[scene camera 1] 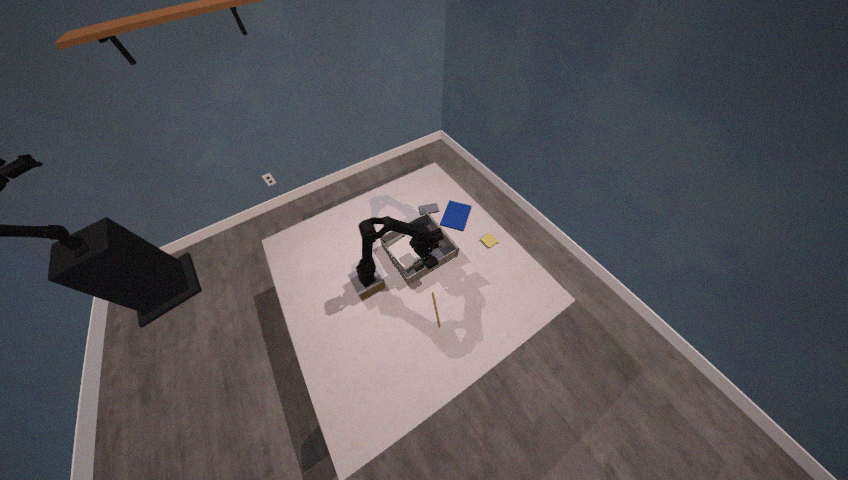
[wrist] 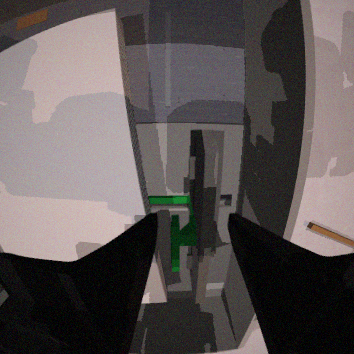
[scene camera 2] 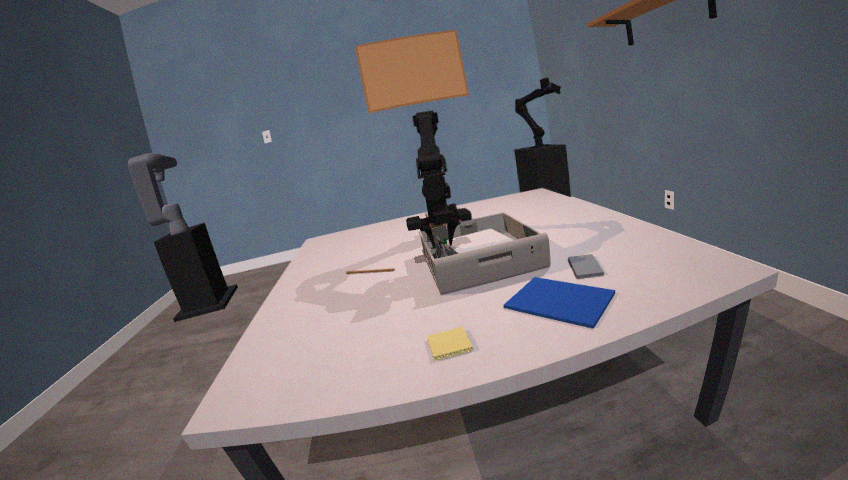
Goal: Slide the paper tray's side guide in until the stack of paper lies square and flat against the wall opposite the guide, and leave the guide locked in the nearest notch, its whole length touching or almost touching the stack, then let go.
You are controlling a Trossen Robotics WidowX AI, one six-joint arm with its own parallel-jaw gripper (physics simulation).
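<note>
The grey paper tray stands on the table. The white paper stack lies inside it, on the left in the wrist view. Its edge facing the guide runs at a slant. The side guide is a dark upright plate with a green latch on its stack side. Bare tray floor shows between guide and stack, wider toward the top of the wrist view. My gripper is partly open and empty, one finger on each side of the guide and latch. The stack's far edge is unclear.
A brown pencil lies beside the tray's guide side. A blue folder, a yellow notepad and a small grey box lie around the tray.
</note>
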